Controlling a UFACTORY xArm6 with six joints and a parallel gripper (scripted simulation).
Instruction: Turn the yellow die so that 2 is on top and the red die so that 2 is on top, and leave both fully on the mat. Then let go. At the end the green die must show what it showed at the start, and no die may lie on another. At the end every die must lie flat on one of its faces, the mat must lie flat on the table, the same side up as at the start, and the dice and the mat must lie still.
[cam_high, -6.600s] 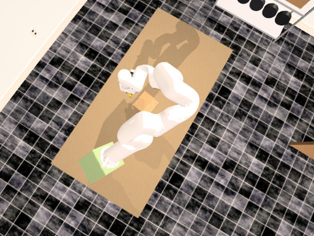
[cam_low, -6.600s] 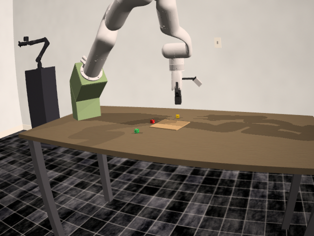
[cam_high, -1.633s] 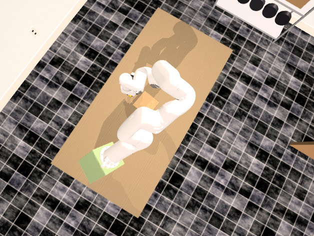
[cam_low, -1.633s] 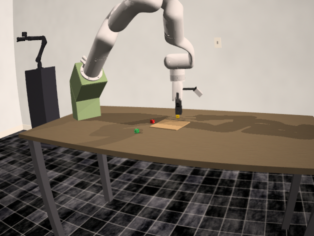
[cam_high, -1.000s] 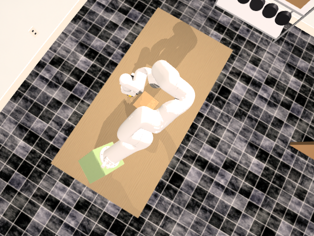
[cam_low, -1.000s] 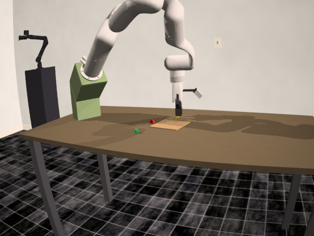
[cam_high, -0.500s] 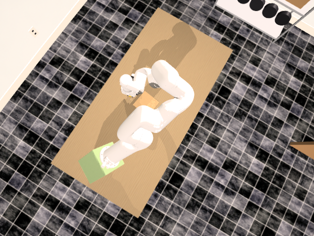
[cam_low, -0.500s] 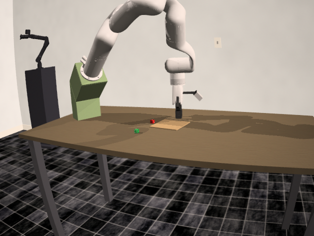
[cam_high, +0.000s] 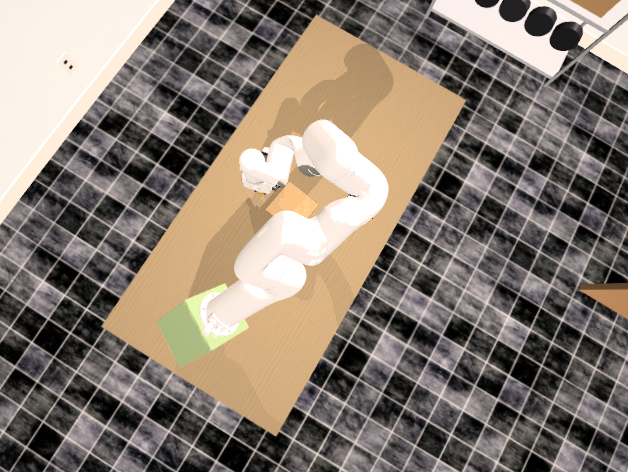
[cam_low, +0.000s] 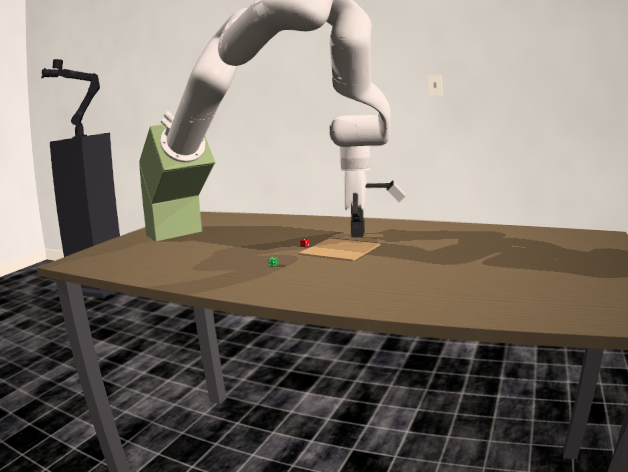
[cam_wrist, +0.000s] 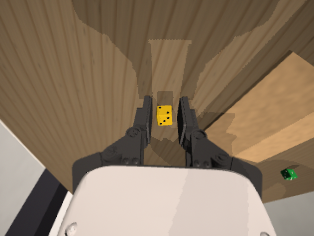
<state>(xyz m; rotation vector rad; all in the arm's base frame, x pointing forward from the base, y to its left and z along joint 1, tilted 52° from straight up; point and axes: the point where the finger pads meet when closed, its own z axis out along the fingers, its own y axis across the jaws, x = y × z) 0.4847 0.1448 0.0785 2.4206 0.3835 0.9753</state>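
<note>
My hand is 10 mm past the yellow die and 10 mm above it. From my hand the other things lie so: red die (110 mm behind, 110 mm to the right, 10 mm below); green die (140 mm behind, 270 mm to the right, 10 mm below); tan mat (20 mm behind, 130 mm to the right, 20 mm below).
</note>
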